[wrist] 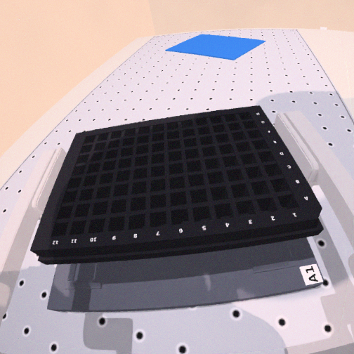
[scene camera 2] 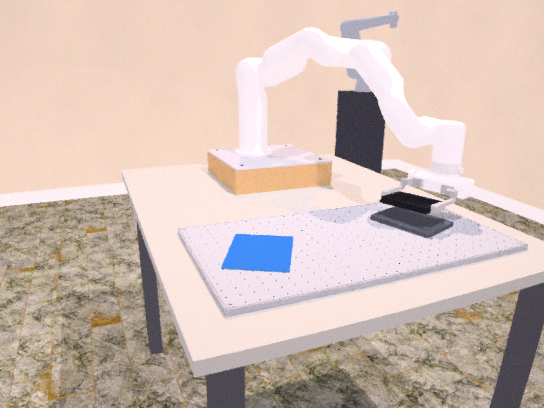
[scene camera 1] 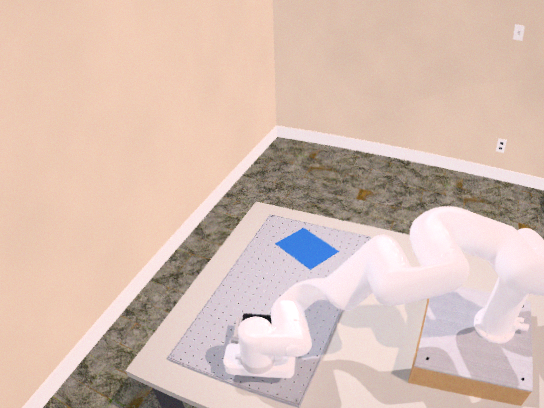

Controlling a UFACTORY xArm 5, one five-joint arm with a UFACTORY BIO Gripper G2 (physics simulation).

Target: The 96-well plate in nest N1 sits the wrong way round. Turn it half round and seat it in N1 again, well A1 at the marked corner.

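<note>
The black 96-well plate (scene camera 2: 410,201) (wrist: 175,175) is held level between the fingers of my gripper (scene camera 2: 419,196) (wrist: 175,170), a little above nest N1. In the wrist view its well A1 corner is at the lower right. The dark grey nest N1 (scene camera 2: 411,221) (wrist: 190,295) lies on the perforated board below, apart from the plate. Its white A1 label (wrist: 311,274) is at the lower right in the wrist view, on the same side as the plate's A1. In scene camera 1 the arm's wrist hides most of the plate and the nest.
A blue square (scene camera 1: 307,248) (scene camera 2: 258,253) (wrist: 216,47) lies on the perforated board (scene camera 1: 250,280) (scene camera 2: 330,265) (wrist: 150,90), towards its other end. The arm stands on a wooden block (scene camera 1: 465,384) (scene camera 2: 282,178). A grey arm on a black stand (scene camera 2: 360,130) is behind the table.
</note>
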